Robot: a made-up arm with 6 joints. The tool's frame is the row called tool.
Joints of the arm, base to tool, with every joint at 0 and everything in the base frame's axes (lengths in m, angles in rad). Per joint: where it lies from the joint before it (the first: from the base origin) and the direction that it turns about. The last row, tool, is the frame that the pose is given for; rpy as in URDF.
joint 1: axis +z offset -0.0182 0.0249 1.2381
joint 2: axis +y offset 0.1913 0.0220 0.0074
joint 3: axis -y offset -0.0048 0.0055 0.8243
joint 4: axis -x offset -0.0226 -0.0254 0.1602
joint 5: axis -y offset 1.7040 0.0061 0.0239
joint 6: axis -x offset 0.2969 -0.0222 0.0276
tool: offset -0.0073 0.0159 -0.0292 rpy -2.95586 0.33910 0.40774
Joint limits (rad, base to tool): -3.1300..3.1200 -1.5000..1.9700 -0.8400..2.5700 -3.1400..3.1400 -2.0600..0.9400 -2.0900..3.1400
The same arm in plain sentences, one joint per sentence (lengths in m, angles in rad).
The arm has six revolute joints in a row. What follows holds with every joint at zero, and every direction is one of the base frame's.
Joint 1 sits 0.0182 m along -x and 0.0249 m along +y and 1.2381 m along +z from the base frame's origin and turns about +z, from -3.13 to 3.12 rad.
Joint 2 sits 0.1913 m along +x and 0.022 m along +y and 0.0074 m along +z from joint 1 and turns about +y, from -1.5 to 1.97 rad.
Joint 3 sits 0.0048 m along -x and 0.0055 m along +y and 0.8243 m along +z from joint 2 and turns about -y, from -0.84 to 2.57 rad.
Joint 4 sits 0.0226 m along -x and 0.0254 m along -y and 0.1602 m along +z from joint 3 and turns about -x, from -3.14 to 3.14 rad.
Joint 5 sits 1.704 m along +x and 0.0061 m along +y and 0.0239 m along +z from joint 4 and turns about -y, from -2.06 to 0.94 rad.
Joint 6 sits 0.2969 m along +x and 0.0222 m along -y and 0.0276 m along +z from joint 5 and turns about -x, from -2.09 to 3.14 rad.
The tool frame, which is the frame that the pose is given for, sits 0.0073 m along -x and 0.0159 m along +y and 0.0292 m along -z from joint 6; its axes are the base frame's turned by roll -2.9559, pitch 0.3391 and yaw 0.4077 rad (as in URDF: about the fixed x, then y, then z).

